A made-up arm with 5 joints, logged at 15 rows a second.
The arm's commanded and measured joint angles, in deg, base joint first. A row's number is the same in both.
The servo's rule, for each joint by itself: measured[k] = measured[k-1] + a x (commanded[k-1-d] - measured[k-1]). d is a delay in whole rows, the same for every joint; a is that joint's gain. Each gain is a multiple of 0.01, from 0.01 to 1. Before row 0 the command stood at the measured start. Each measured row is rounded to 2 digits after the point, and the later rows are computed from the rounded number. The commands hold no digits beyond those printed.
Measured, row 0: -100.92, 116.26, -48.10, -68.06, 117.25
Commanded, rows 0 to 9: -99.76, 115.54, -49.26, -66.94, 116.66; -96.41, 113.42, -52.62, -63.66, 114.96; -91.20, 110.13, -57.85, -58.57, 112.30; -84.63, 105.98, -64.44, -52.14, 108.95; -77.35, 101.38, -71.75, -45.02, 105.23; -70.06, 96.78, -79.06, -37.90, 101.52; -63.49, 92.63, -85.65, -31.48, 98.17; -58.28, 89.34, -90.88, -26.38, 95.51; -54.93, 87.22, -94.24, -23.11, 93.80; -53.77, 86.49, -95.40, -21.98, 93.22
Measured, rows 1 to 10: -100.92, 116.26, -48.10, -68.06, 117.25; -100.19, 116.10, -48.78, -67.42, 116.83; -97.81, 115.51, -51.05, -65.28, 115.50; -93.65, 114.33, -55.06, -61.46, 113.23; -87.97, 112.49, -60.59, -56.15, 110.19; -81.28, 110.05, -67.17, -49.81, 106.67; -74.21, 107.13, -74.19, -43.02, 103.01; -67.46, 103.94, -80.95, -36.44, 99.57; -61.68, 100.73, -86.81, -30.71, 96.69; -57.43, 97.76, -91.19, -26.38, 94.64
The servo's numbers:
d 1
a 0.63 0.22 0.59 0.57 0.71

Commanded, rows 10 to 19: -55.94, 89.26, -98.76, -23.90, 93.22; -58.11, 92.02, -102.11, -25.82, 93.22; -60.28, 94.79, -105.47, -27.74, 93.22; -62.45, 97.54, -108.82, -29.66, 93.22; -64.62, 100.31, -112.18, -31.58, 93.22; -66.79, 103.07, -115.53, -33.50, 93.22; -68.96, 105.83, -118.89, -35.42, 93.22; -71.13, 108.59, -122.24, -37.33, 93.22; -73.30, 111.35, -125.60, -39.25, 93.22; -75.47, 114.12, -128.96, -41.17, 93.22
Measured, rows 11 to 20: -55.12, 95.28, -93.67, -23.87, 93.63; -55.64, 93.96, -96.67, -23.89, 93.34; -57.20, 93.53, -99.88, -24.99, 93.25; -59.14, 93.81, -103.18, -26.56, 93.23; -61.23, 94.63, -106.51, -28.33, 93.22; -63.37, 95.88, -109.86, -30.18, 93.22; -65.52, 97.46, -113.21, -32.07, 93.22; -67.69, 99.30, -116.56, -33.98, 93.22; -69.86, 101.34, -119.91, -35.89, 93.22; -72.03, 103.54, -123.27, -37.81, 93.22
